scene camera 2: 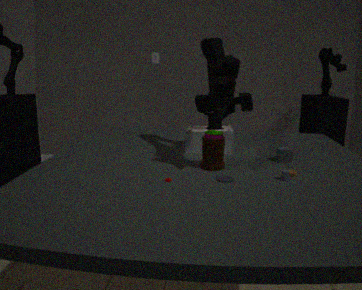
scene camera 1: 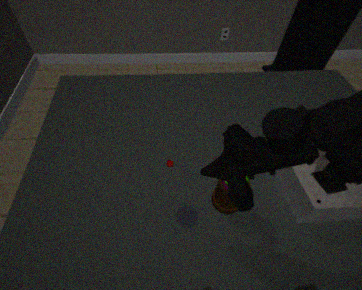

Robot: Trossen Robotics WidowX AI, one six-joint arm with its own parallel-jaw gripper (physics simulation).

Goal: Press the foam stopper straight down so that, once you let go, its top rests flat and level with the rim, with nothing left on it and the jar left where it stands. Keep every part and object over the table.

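The brown-orange jar (scene camera 1: 220,201) (scene camera 2: 213,154) stands upright on the table. The foam stopper (scene camera 1: 247,178) (scene camera 2: 214,132) shows as a bright green edge at the jar's top, above a magenta band (scene camera 1: 224,187) (scene camera 2: 213,136). My gripper (scene camera 1: 237,180) (scene camera 2: 215,128) is shut and empty. It points down over the stopper, with its tips at or very near the stopper's top; contact cannot be told for certain. The dark gripper and arm hide most of the stopper's top and part of the jar in scene camera 1. How level the stopper sits cannot be told.
A flat grey disc (scene camera 1: 187,216) (scene camera 2: 225,179) and a small red piece (scene camera 1: 170,163) (scene camera 2: 168,180) lie near the jar. A grey block (scene camera 2: 284,155), a small grey piece (scene camera 2: 285,175) and an orange piece (scene camera 2: 293,173) lie to the right in scene camera 2. A white box (scene camera 2: 194,145) stands behind the jar.
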